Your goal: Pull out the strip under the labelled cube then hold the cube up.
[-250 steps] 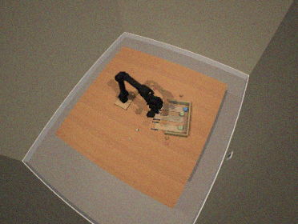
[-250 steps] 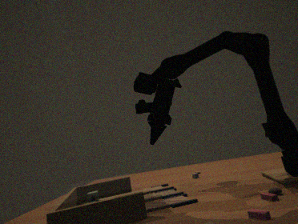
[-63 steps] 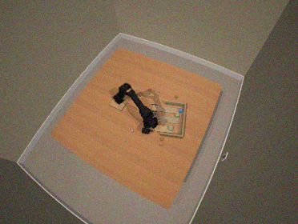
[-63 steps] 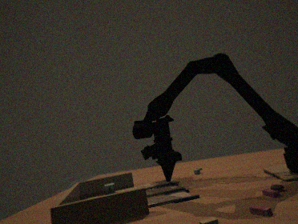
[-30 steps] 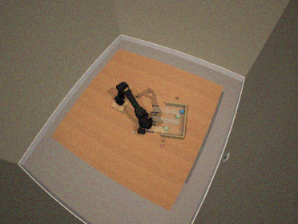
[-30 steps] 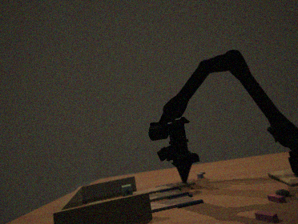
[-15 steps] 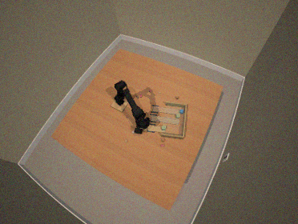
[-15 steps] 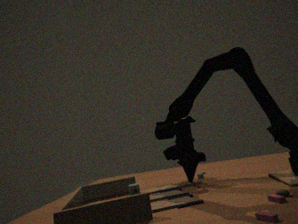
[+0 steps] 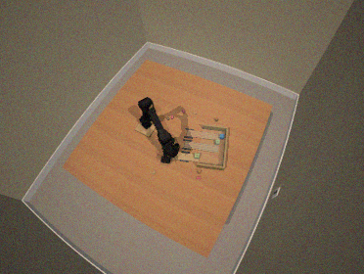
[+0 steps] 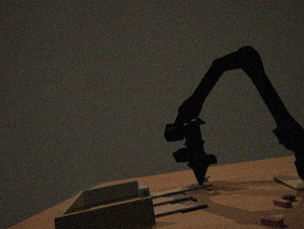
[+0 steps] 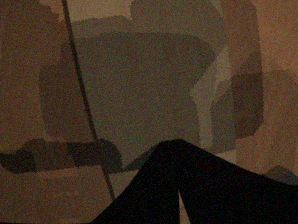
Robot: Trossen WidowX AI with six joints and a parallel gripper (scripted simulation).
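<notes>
My gripper tip is 7 cm to the left of the cube. From my gripper tip the other things lie so: strip (8 cm ahead, 5 cm to the left).
</notes>
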